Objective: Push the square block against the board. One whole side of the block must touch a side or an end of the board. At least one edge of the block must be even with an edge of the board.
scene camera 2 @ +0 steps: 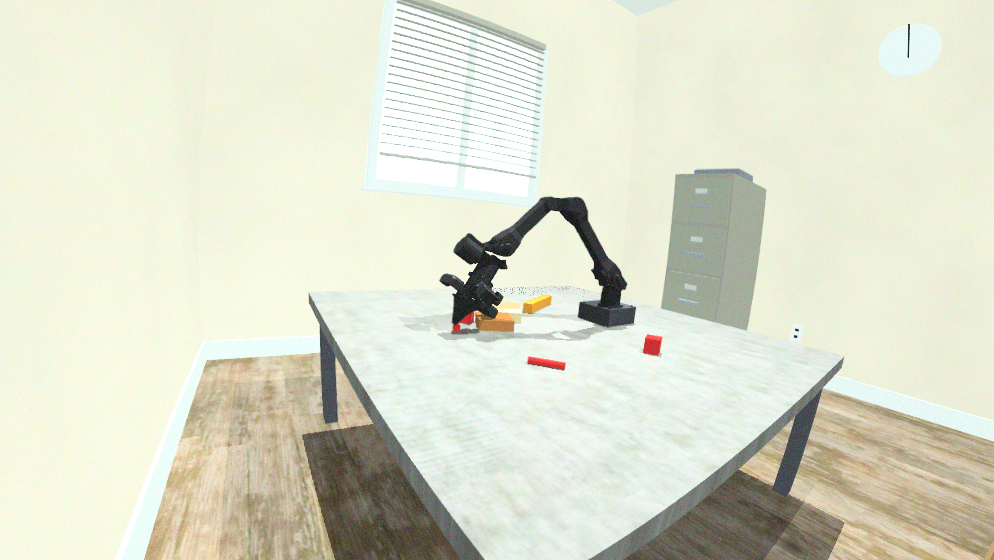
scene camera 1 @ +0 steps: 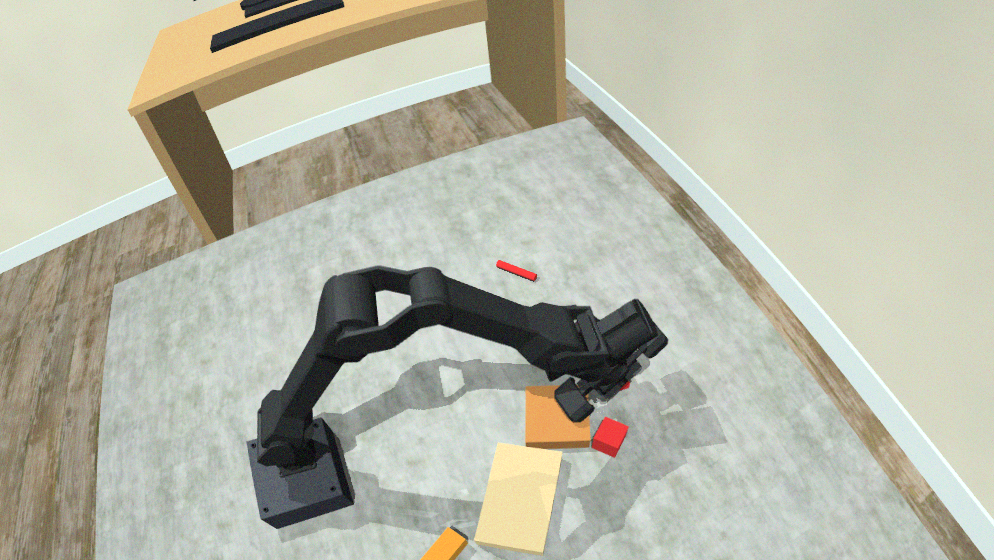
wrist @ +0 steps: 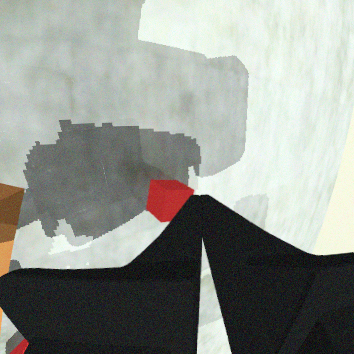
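Where they show: gripper, fingertip midpoint: (scene camera 2: 453,323) (scene camera 1: 629,376) (wrist: 198,202); arm's base at its link origin: (scene camera 2: 610,305) (scene camera 1: 294,454).
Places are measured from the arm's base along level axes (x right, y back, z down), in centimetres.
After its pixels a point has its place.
Observation:
The square orange block (scene camera 1: 546,420) @(x 6.1, y -38.9, z 2.7 cm) (scene camera 2: 495,322) @(x 1.2, y -43.1, z 3.2 cm) (wrist: 7,215) @(x 2.7, y -46.9, z 3.1 cm) lies flat beyond one end of the cream board (scene camera 1: 518,497) @(x 16.4, y -30.6, z 2.6 cm) (scene camera 2: 513,307) @(x 14.8, y -28.6, z 2.7 cm) in the first scene view. One block side faces that end at a slight angle; the near left corner is very close to it, and I cannot tell if they touch. The block is offset sideways, its right part reaching past the board's corner. My gripper (scene camera 2: 455,322) @(x 3.9, y -54.3, z 3.6 cm) (wrist: 198,202) @(x 3.9, y -54.3, z 3.6 cm) is shut and empty, low at the block's far right side, apart from the block. The wrist hides its fingertips and part of the block in the first scene view.
A small red cube (scene camera 1: 624,384) (scene camera 2: 456,328) @(x 3.2, y -53.6, z 4.8 cm) (wrist: 164,201) @(x 3.6, y -52.6, z 4.1 cm) lies close to the fingertips. A larger red cube (scene camera 1: 610,436) @(x 12.9, y -46.4, z 1.6 cm) (scene camera 2: 468,317) @(x 9.7, y -47.1, z 3.7 cm) stands just right of the block. A yellow-orange bar (scene camera 1: 443,544) @(x 19.6, y -18.2, z 2.5 cm) (scene camera 2: 536,304) @(x 19.9, y -15.7, z 3.3 cm), a red rod (scene camera 1: 516,270) @(x -25.1, y -45.7, z 4.3 cm) (scene camera 2: 546,363) @(x -26.2, y -46.2, z 4.8 cm) and another red cube (scene camera 2: 652,345) @(x -29.8, y -14.9, z 3.3 cm) lie farther off.

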